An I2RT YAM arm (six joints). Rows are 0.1 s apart.
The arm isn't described. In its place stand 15 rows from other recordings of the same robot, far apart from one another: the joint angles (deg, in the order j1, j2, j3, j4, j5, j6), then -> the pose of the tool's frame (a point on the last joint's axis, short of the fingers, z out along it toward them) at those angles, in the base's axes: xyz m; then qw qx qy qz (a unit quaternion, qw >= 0).
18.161 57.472 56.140 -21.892 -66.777 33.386 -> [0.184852 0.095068 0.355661 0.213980 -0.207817 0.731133 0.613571]
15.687 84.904 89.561 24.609 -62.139 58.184 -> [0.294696 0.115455 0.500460 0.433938 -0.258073 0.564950 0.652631]
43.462 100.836 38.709 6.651 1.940 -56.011 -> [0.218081 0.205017 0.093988 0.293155 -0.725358 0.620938 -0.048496]
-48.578 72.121 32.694 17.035 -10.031 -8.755 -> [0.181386 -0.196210 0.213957 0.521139 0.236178 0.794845 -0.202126]
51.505 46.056 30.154 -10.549 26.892 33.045 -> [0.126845 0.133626 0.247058 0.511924 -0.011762 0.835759 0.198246]
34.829 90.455 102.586 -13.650 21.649 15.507 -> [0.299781 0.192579 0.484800 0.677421 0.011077 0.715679 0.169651]
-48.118 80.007 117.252 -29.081 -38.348 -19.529 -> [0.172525 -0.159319 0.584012 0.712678 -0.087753 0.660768 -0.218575]
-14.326 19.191 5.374 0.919 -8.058 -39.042 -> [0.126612 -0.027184 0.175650 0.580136 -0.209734 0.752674 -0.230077]
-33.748 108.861 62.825 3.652 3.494 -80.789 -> [0.330989 -0.223752 0.154798 0.194703 -0.353663 0.843412 -0.354499]
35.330 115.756 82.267 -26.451 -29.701 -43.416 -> [0.336292 0.259994 0.175317 0.267491 -0.643580 0.679487 0.229241]
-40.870 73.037 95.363 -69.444 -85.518 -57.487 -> [0.173757 -0.103420 0.458325 0.653660 -0.344322 0.640370 0.209994]
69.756 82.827 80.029 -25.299 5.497 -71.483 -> [0.117804 0.309571 0.371863 0.513043 -0.799893 0.307524 -0.048861]
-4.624 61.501 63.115 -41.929 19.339 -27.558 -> [0.217620 -0.029428 0.342778 0.355685 -0.108687 0.890746 -0.261240]
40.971 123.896 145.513 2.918 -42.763 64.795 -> [0.334480 0.322476 0.520253 0.315488 -0.196151 0.555962 0.743572]
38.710 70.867 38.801 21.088 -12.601 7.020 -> [0.213397 0.180978 0.262987 0.549794 -0.276544 0.718642 0.323734]
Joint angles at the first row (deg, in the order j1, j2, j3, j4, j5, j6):
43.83 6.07 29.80 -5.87 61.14 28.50
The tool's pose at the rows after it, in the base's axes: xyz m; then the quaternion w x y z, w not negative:
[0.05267 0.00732 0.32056 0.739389 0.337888 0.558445 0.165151]
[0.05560 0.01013 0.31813 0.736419 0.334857 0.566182 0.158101]
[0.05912 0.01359 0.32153 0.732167 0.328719 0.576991 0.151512]
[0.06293 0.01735 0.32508 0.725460 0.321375 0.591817 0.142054]
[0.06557 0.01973 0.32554 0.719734 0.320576 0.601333 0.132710]
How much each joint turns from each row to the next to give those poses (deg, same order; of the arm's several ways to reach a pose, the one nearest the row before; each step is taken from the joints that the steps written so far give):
0.02 -0.78 -0.44 -0.28 0.11 -0.56
0.06 0.85 -0.27 -0.46 0.16 0.34
-0.05 2.24 1.25 -1.21 -0.31 0.65
-0.01 2.53 1.68 -2.30 -0.28 1.03
0.00 1.51 0.84 -1.81 0.38 1.08

